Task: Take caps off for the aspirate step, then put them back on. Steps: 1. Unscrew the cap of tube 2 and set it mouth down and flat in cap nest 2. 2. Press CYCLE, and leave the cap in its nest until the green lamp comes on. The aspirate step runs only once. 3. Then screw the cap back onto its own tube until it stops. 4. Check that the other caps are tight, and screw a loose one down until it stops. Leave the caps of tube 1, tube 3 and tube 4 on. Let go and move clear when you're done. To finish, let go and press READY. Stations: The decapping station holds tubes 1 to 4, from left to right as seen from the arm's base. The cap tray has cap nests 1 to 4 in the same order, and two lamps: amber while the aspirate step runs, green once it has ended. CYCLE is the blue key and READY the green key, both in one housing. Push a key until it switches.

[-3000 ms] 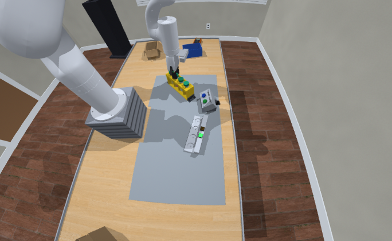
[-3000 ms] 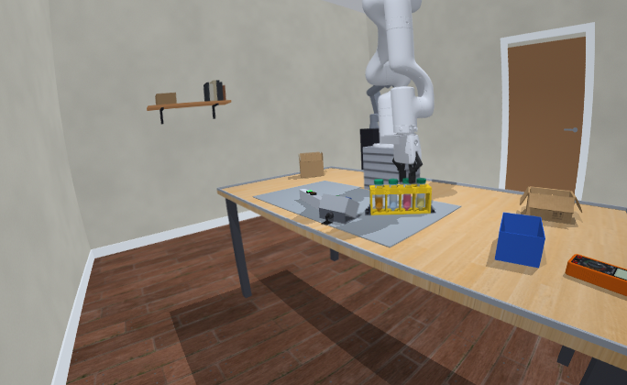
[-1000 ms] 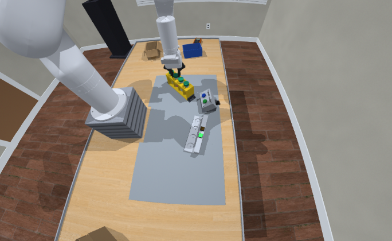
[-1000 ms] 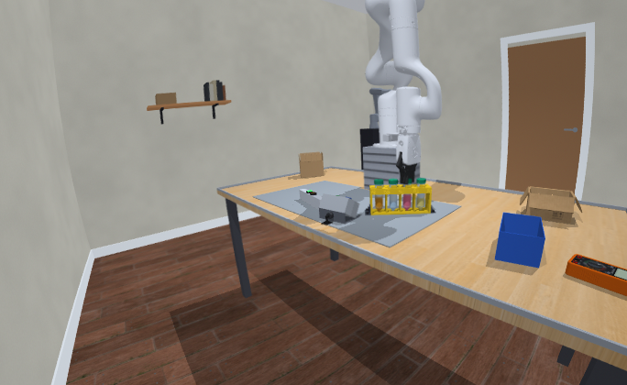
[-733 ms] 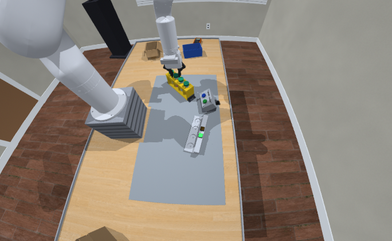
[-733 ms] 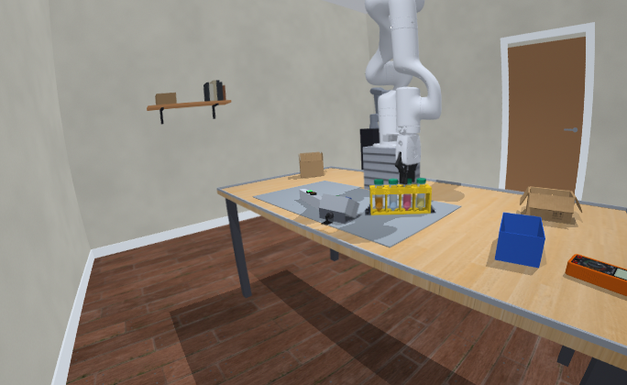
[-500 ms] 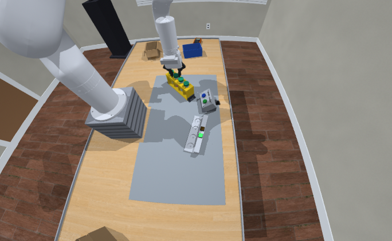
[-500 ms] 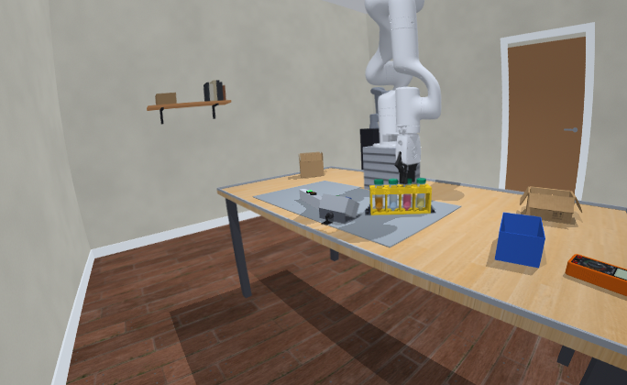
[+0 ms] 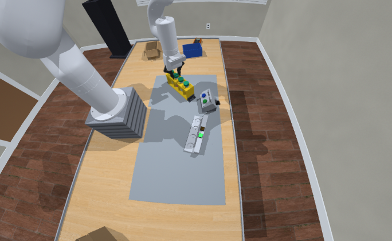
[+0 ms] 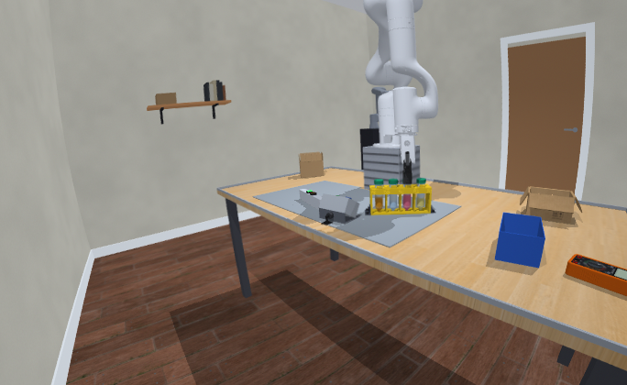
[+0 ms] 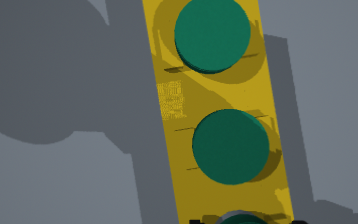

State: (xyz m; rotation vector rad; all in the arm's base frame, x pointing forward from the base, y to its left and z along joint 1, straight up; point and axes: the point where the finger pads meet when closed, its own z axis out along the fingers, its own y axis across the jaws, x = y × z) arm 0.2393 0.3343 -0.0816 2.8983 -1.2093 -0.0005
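My hand is 1 cm above the green cap. Also, from my hand: green key (21 cm ahead, 14 cm to the right, 6 cm below); key housing (22 cm ahead, 11 cm to the right, 7 cm below); blue key (20 cm ahead, 9 cm to the right, 6 cm below).
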